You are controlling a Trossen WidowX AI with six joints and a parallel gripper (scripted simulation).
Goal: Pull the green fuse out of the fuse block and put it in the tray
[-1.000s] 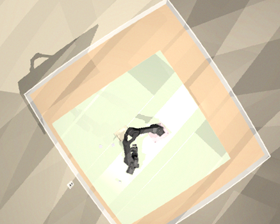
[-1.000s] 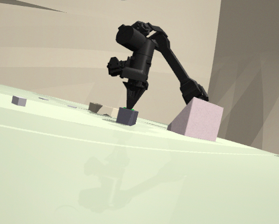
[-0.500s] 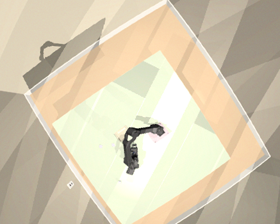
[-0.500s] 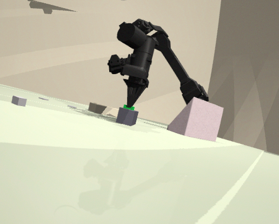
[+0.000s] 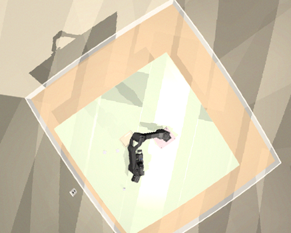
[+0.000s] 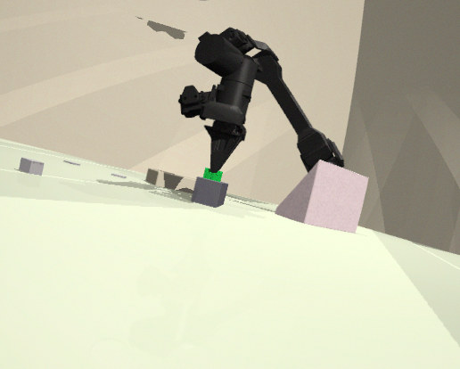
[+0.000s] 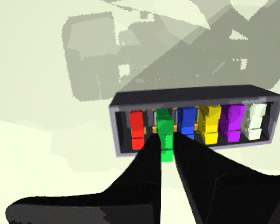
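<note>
Right now the tray is 23 cm to the right of my gripper tip, 5 cm below it and 3 cm behind it. Also, from my gripper tip: green fuse: 1 cm below.
</note>
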